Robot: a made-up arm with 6 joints. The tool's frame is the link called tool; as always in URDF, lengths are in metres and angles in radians.
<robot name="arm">
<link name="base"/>
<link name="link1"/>
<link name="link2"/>
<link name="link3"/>
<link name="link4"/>
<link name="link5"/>
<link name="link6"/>
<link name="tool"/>
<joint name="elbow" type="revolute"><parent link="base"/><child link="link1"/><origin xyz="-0.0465 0.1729 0.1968" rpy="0 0 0"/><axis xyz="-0.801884 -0.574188 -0.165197"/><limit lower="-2.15" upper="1.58" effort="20" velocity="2.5"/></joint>
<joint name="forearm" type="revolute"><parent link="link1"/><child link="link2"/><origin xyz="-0.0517 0.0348 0.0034" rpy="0 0 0"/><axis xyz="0 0 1"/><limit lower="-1.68" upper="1.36" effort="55" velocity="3"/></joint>
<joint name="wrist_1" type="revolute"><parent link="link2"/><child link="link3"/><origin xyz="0.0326 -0.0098 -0.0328" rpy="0 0 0"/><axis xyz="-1 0 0"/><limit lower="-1.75" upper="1.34" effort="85" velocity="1.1"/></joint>
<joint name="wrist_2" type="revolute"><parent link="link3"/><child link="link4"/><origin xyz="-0.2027 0.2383 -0.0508" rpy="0 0 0"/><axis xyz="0.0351 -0.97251 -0.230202"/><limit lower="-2.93" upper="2.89" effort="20" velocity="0.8"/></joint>
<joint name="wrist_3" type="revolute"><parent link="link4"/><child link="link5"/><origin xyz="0.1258 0.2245 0.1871" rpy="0 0 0"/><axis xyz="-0.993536 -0.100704 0.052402"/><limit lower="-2.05" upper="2.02" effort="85" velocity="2.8"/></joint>
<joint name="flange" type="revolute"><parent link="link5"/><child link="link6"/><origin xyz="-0.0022 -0.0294 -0.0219" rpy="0 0 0"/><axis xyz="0.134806 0.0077 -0.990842"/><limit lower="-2.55" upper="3.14" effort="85" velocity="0.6"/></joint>
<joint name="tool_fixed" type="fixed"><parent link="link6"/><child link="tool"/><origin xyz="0.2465 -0.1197 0.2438" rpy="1.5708 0 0"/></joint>
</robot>
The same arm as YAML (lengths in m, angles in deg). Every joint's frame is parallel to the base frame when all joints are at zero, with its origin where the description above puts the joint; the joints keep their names.
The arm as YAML. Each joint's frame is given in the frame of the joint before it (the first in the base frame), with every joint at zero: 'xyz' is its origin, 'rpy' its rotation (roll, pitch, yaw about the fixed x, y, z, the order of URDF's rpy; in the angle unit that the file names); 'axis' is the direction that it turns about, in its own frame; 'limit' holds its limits. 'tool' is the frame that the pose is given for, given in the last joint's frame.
units:
  length: m
  angle: deg
joints:
  - name: elbow
    type: revolute
    origin:
      xyz: [-0.0465, 0.1729, 0.1968]
      rpy: [0.0, 0.0, 0.0]
    axis: [-0.801884, -0.574188, -0.165197]
    limit:
      lower: -123.19
      upper: 90.53
  - name: forearm
    type: revolute
    origin:
      xyz: [-0.0517, 0.0348, 0.0034]
      rpy: [0.0, 0.0, 0.0]
    axis: [0.0, 0.0, 1.0]
    limit:
      lower: -96.26
      upper: 77.92
  - name: wrist_1
    type: revolute
    origin:
      xyz: [0.0326, -0.0098, -0.0328]
      rpy: [0.0, 0.0, 0.0]
    axis: [-1.0, 0.0, 0.0]
    limit:
      lower: -100.27
      upper: 76.78
  - name: wrist_2
    type: revolute
    origin:
      xyz: [-0.2027, 0.2383, -0.0508]
      rpy: [0.0, 0.0, 0.0]
    axis: [0.0351, -0.97251, -0.230202]
    limit:
      lower: -167.88
      upper: 165.58
  - name: wrist_3
    type: revolute
    origin:
      xyz: [0.1258, 0.2245, 0.1871]
      rpy: [0.0, 0.0, 0.0]
    axis: [-0.993536, -0.100704, 0.052402]
    limit:
      lower: -117.46
      upper: 115.74
  - name: flange
    type: revolute
    origin:
      xyz: [-0.0022, -0.0294, -0.0219]
      rpy: [0.0, 0.0, 0.0]
    axis: [0.134806, 0.0077, -0.990842]
    limit:
      lower: -146.1
      upper: 179.91
tool:
  origin:
    xyz: [0.2465, -0.1197, 0.2438]
    rpy: [90.0, 0.0, 0.0]

